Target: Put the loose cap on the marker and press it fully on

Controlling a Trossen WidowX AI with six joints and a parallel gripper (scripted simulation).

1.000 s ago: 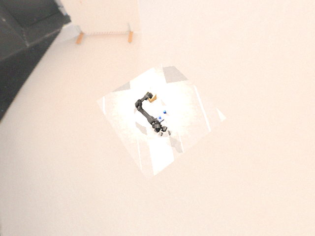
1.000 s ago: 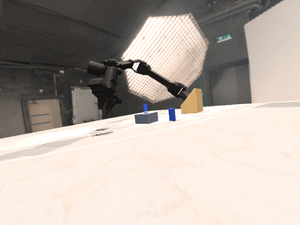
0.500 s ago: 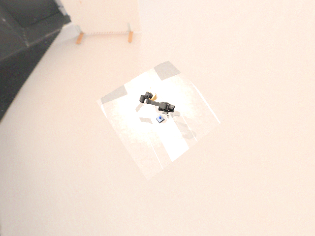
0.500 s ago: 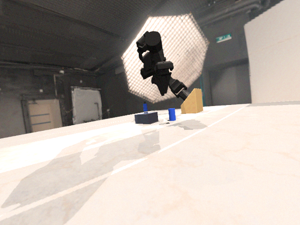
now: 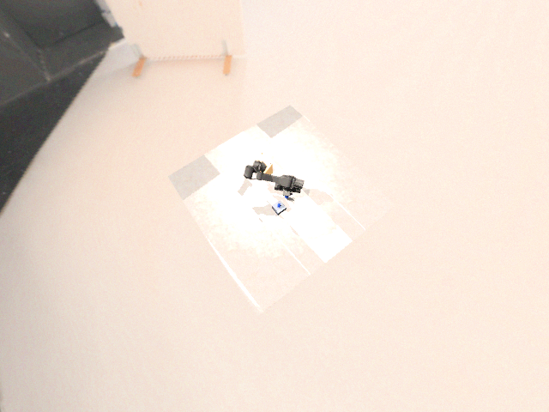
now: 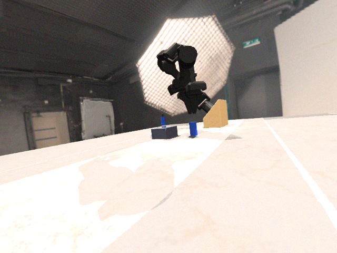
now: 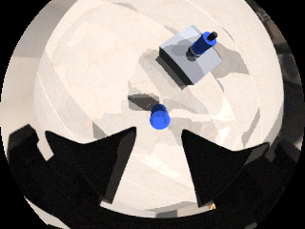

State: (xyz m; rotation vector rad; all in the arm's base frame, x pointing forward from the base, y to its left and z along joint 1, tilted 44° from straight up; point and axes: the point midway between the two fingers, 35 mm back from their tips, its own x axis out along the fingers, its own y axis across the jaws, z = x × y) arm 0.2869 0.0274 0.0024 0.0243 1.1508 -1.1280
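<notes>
Now: gripper tip 60 mm above the blue cap. Round my gripper tip: dark grey holder block (110 mm to the right, 60 mm below, 40 mm ahead).
</notes>
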